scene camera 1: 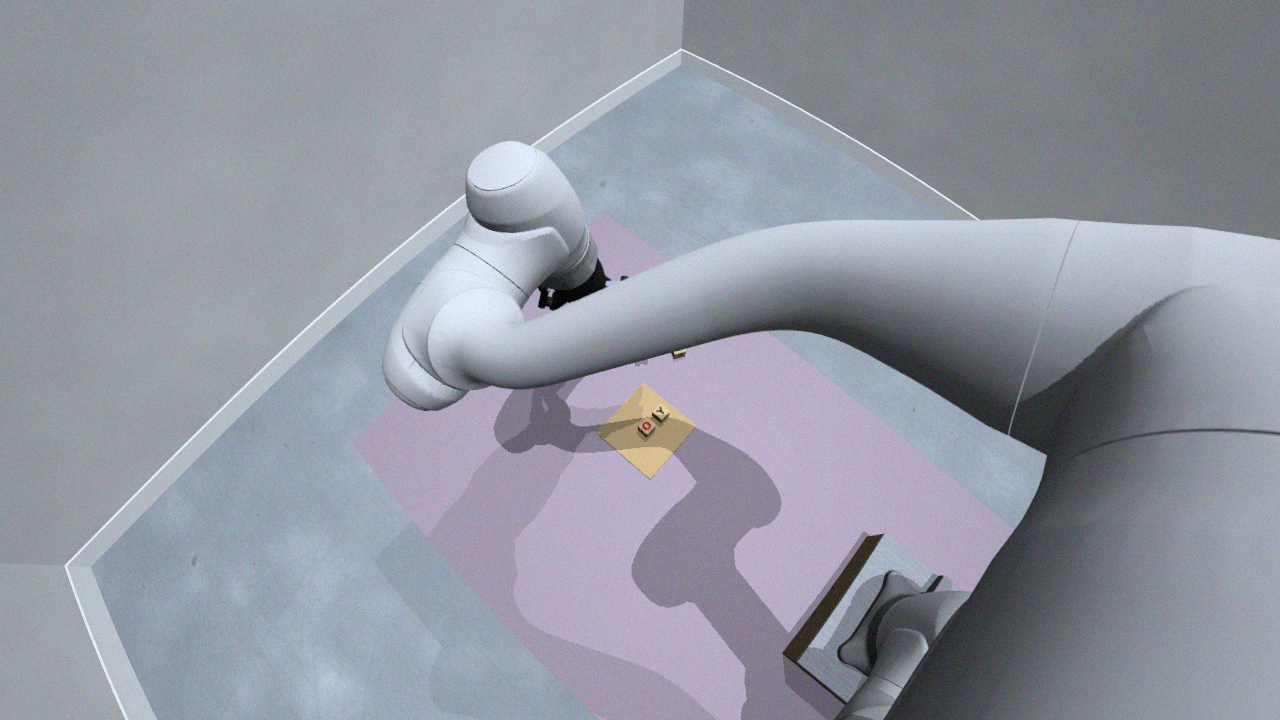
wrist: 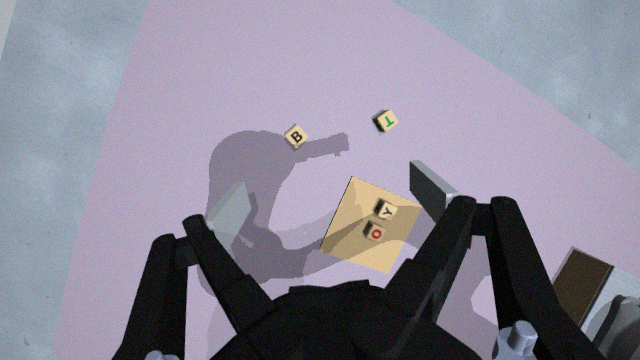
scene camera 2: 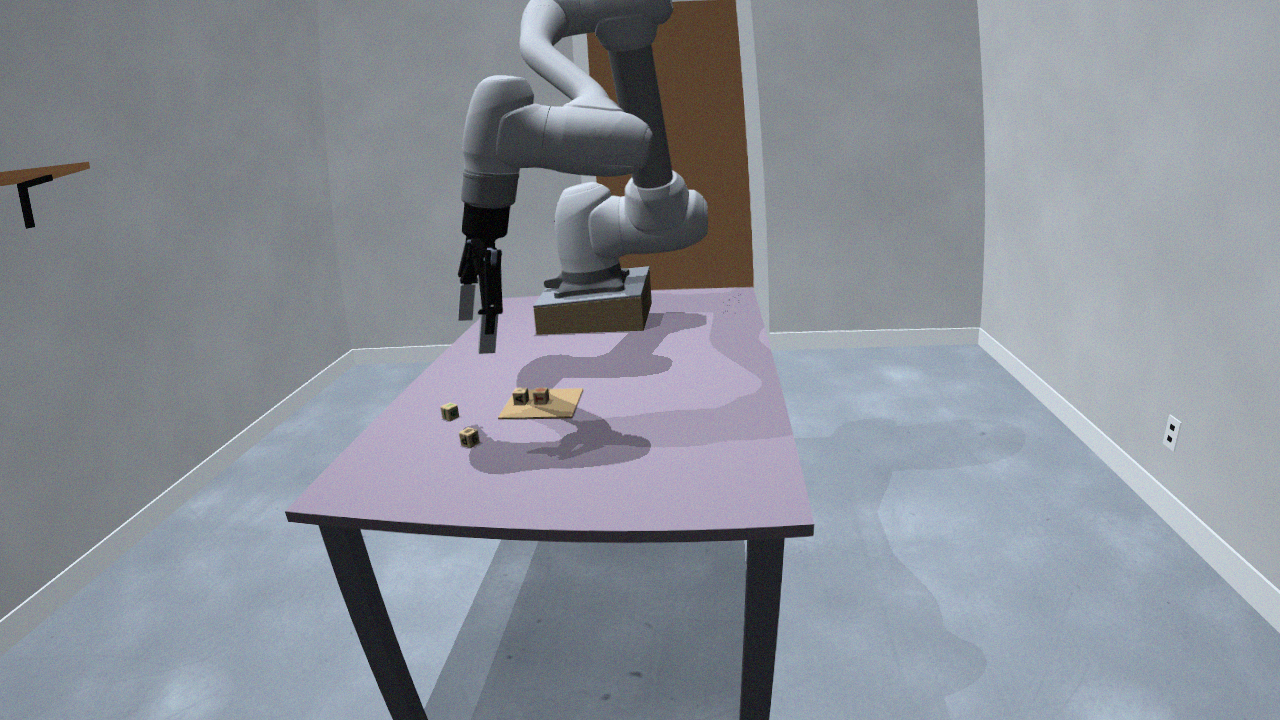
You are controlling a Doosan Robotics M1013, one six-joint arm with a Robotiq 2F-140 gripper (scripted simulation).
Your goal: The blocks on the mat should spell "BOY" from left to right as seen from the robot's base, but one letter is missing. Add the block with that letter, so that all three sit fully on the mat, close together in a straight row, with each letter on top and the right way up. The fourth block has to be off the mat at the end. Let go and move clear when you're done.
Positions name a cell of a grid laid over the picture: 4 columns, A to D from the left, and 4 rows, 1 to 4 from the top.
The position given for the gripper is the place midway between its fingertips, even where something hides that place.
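Observation:
A mat appears at (scene camera 1: C3), at (scene camera 2: B3) and, in the wrist view, at (wrist: C3). The gripper is visible in scene camera 1 (scene camera 1: B2), in scene camera 2 (scene camera 2: B2) and also in the wrist view (wrist: C3).

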